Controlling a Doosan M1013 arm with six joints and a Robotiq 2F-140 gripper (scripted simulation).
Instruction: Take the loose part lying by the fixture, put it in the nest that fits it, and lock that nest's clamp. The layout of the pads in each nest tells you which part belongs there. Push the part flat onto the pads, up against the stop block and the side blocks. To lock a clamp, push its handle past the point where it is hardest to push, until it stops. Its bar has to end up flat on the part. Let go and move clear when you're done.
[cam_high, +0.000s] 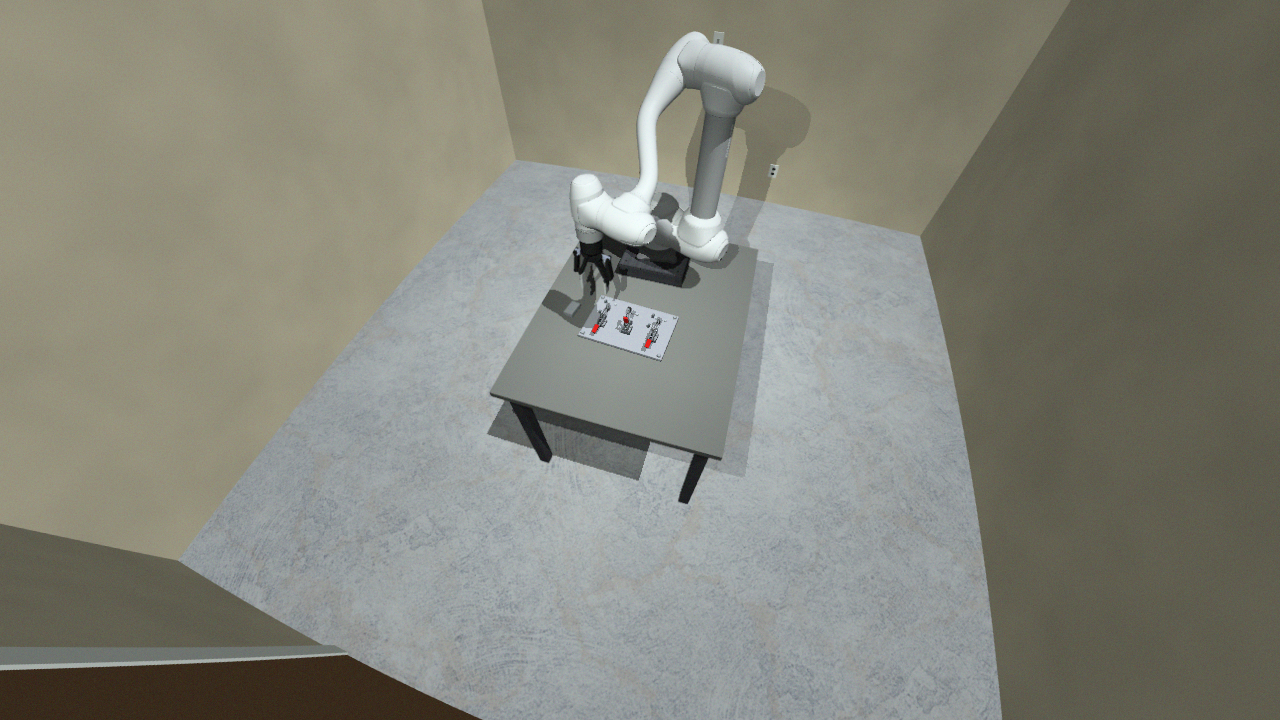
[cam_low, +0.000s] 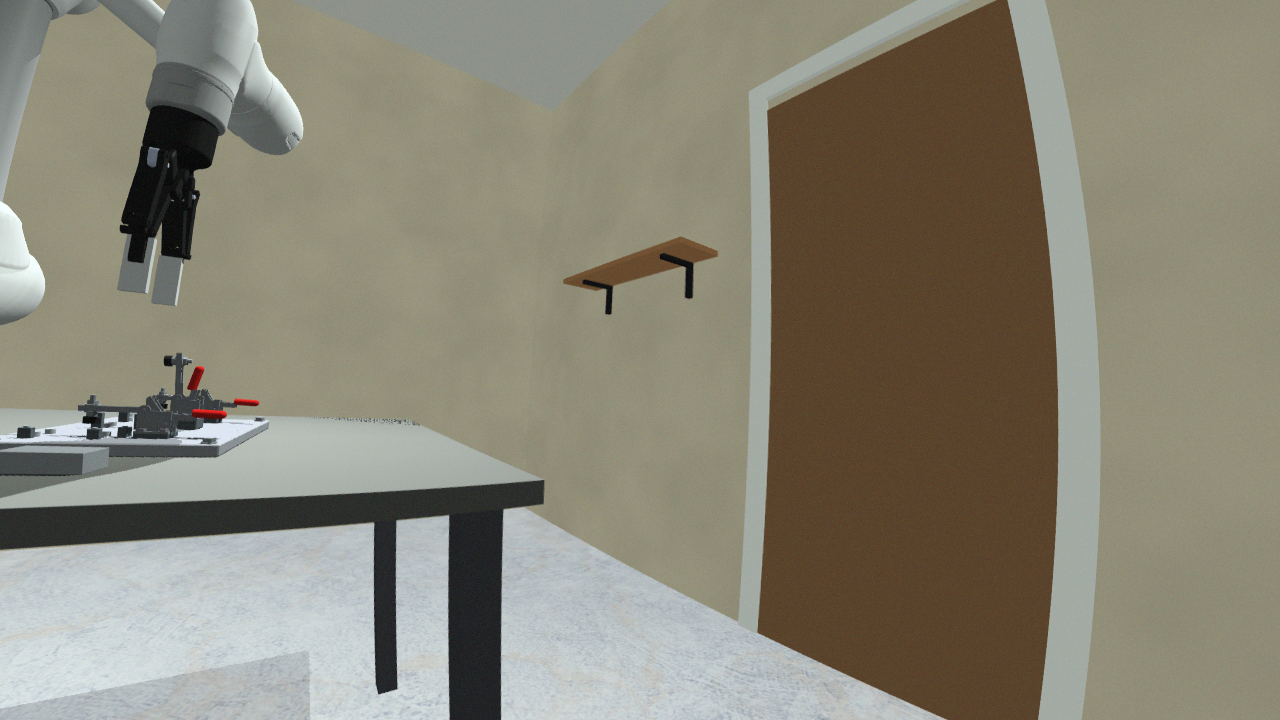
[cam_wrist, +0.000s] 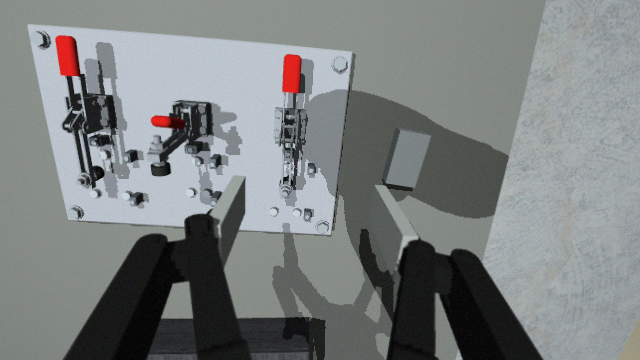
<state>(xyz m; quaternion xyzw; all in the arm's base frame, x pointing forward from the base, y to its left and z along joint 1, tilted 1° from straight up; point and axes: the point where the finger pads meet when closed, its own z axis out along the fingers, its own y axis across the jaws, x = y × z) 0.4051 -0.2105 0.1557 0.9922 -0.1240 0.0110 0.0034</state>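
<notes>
The grey block part is 200 mm below my hand, 120 mm to the right of it and 50 mm behind it. From my hand the other things lie so: white fixture plate: 210 mm below, 130 mm to the left, 20 mm ahead.
</notes>
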